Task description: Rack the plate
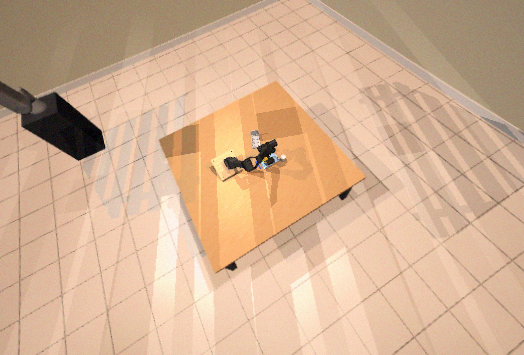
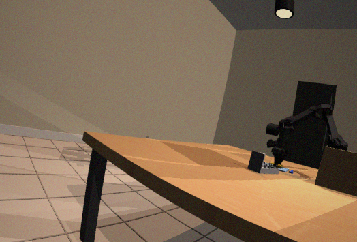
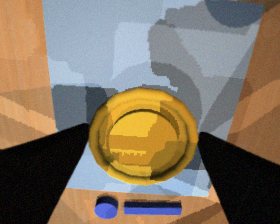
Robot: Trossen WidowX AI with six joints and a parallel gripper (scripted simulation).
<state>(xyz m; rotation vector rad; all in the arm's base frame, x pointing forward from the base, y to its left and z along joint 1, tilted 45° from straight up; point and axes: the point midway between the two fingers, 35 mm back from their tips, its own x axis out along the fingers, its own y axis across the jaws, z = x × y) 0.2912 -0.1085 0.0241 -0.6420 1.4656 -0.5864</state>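
The light blue mat lies 1 cm ahead of my gripper tip and 1 cm below it. The rest, counted from my gripper tip: blue spoon 9 cm behind; white cup 12 cm ahead, 7 cm to the right, 2 cm above; yellow plate 1 cm above.
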